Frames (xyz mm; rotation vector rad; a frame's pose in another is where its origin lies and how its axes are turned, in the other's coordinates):
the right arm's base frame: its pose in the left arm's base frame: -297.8 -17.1 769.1 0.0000 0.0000 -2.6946
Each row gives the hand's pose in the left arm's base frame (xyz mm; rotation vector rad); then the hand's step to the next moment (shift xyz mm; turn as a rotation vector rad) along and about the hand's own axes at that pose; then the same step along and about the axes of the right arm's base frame.
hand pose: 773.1 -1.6 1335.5 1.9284 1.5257 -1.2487
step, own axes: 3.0 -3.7 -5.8 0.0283 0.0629 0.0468
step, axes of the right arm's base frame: -2.2 -7.0 1.5 -0.0181 0.0528 -0.0619
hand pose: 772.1 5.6 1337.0 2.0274 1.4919 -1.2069
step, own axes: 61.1 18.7 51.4 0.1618 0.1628 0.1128
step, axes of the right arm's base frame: 2.6 5.5 -81.8 -0.0823 0.0878 -0.2257
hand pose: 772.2 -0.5 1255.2 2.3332 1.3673 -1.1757
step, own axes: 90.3 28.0 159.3 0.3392 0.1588 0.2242
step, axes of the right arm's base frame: 52.6 18.4 -176.7 -0.0929 0.0264 -0.4257
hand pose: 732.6 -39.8 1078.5 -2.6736 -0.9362 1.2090
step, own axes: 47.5 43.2 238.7 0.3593 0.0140 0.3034
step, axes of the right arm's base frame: 132.2 -4.5 -208.8 -0.0358 -0.1277 -0.4514
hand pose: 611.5 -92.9 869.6 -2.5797 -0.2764 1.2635
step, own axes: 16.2 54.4 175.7 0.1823 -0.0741 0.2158
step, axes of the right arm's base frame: 123.6 -35.0 -132.6 -0.0068 -0.1656 -0.2405
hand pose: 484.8 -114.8 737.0 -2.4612 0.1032 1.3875
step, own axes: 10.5 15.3 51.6 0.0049 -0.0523 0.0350
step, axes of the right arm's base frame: 35.3 -19.3 -37.3 -0.0127 -0.0612 -0.0087
